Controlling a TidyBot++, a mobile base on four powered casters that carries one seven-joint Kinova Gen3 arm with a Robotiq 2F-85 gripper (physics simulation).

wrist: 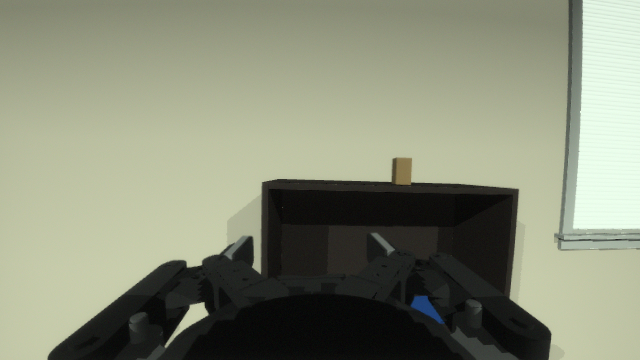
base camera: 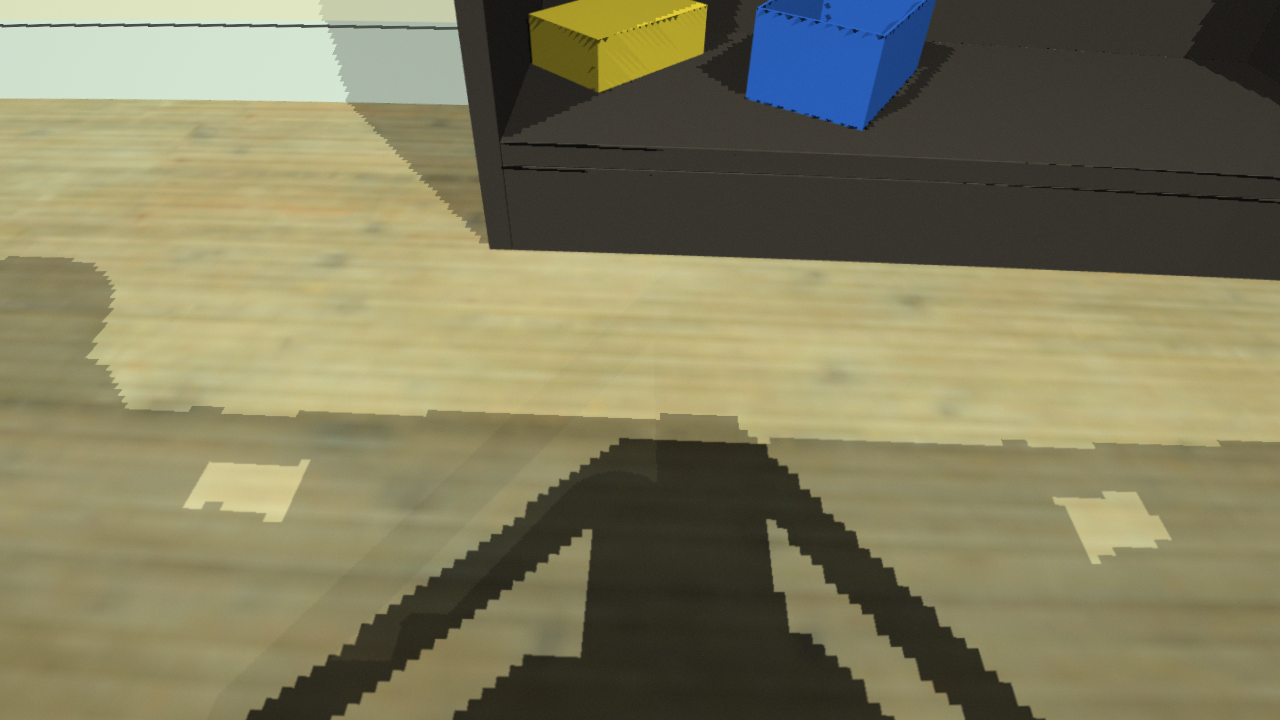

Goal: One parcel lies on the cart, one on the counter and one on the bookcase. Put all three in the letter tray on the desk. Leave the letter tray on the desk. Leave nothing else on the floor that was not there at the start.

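Places are measured from the arm's base along level axes (x ahead, y left, z up), in millimetres.
Pixels of known places: gripper, fingertip midpoint: (wrist: 310, 247).
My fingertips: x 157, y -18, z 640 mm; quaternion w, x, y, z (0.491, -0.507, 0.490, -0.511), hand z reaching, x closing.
Note:
For each thing: its top centre in the pictures, then the offset to it from my fingertips. "*": a spot on its surface instead.
- small brown parcel, top centre: (wrist: 401, 158) 536 mm ahead, 319 mm right, 113 mm up
- yellow box, top centre: (base camera: 620, 9) 624 mm ahead, 31 mm left, 892 mm down
- blue open bin, surface spot: (base camera: 810, 71) * 508 mm ahead, 124 mm right, 901 mm down
- blue thing, top centre: (wrist: 438, 306) 561 mm ahead, 509 mm right, 449 mm down
- window, surface spot: (wrist: 607, 115) * 688 mm ahead, 1446 mm right, 377 mm up
A small brown parcel (wrist: 402, 171) stands upright on top of the dark bookcase (wrist: 511, 240) (base camera: 805, 223), right of the middle of its top board, in the wrist view. My gripper (wrist: 310, 247) is open, with nothing between its fingers. It is in front of the bookcase, and its fingertips appear lower than the parcel and to its left in the wrist view. The cart, the counter, the desk, the letter tray and the other two parcels do not show in these views.
In the base camera view a yellow box (base camera: 617, 44) and a blue open bin (base camera: 810, 71) stand on the bookcase's bottom shelf. Part of a blue thing (wrist: 426, 308) shows behind the gripper. A window (wrist: 607, 115) is on the wall to the right.

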